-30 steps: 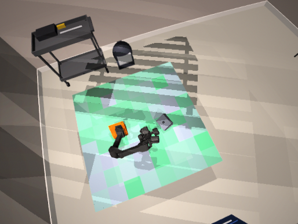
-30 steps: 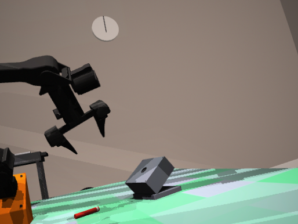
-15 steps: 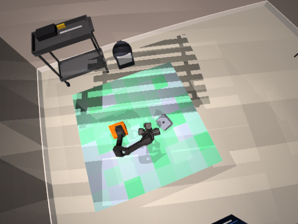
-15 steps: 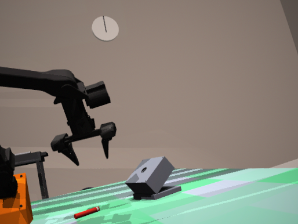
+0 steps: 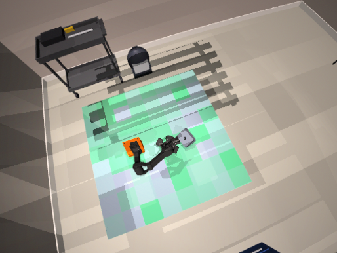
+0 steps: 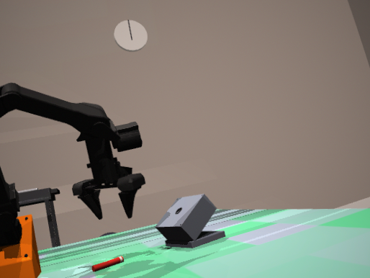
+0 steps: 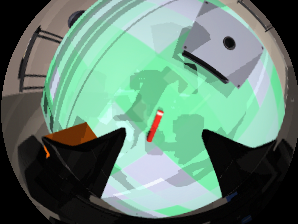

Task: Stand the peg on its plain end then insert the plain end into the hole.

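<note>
Now: gripper tip 100 mm above the red peg and 20 mm past it. The rest, counted from my gripper tip: sloped panel 180 mm ahead, 40 mm to the left, 40 mm below.
</note>
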